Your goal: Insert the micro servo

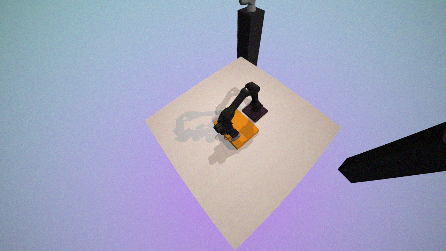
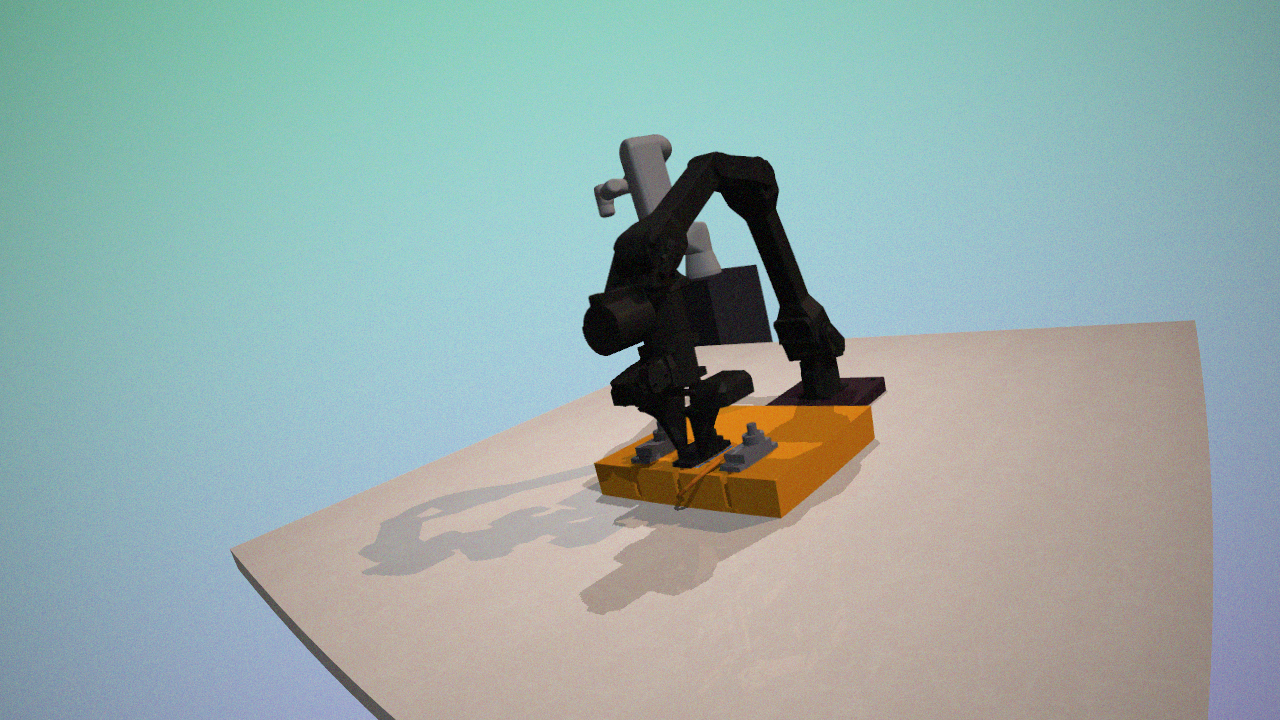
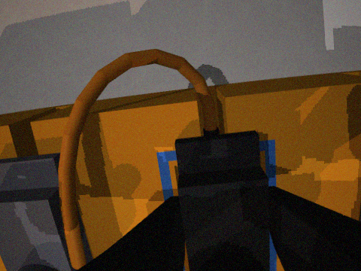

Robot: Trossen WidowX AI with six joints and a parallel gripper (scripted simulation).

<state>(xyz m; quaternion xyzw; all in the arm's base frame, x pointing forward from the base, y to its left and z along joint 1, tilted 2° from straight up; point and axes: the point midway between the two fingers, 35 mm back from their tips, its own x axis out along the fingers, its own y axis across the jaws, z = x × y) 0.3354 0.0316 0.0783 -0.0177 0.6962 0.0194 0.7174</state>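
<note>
The orange deck is 12 cm behind my gripper tip, 3 cm below it and 1 cm to the right of it.
</note>
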